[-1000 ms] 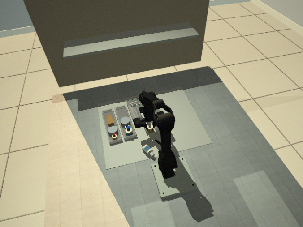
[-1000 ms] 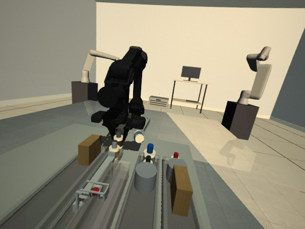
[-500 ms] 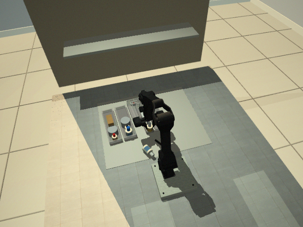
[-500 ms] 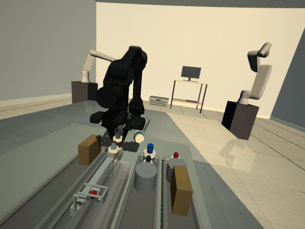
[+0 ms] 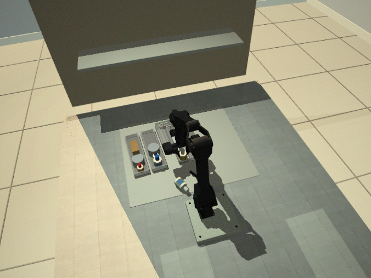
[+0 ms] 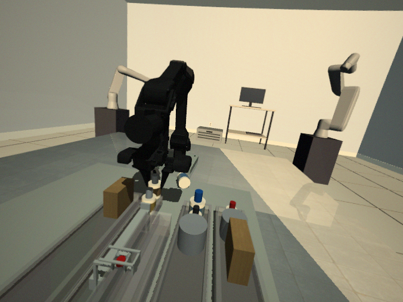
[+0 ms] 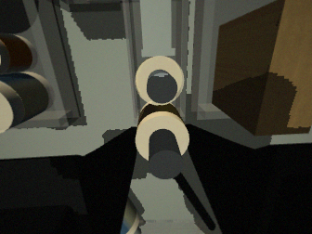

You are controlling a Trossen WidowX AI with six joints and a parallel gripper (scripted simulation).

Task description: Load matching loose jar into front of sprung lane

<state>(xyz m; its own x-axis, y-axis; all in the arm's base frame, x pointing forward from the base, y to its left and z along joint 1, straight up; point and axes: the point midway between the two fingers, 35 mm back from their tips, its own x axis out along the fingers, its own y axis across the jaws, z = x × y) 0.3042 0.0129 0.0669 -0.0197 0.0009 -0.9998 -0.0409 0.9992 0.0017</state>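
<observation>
Right now my gripper tip is 130 mm past the black stick, 50 mm to the left of it and 50 mm above it. Round my gripper tip: red puck (220 mm ahead, 50 mm to the left, 20 mm above).
</observation>
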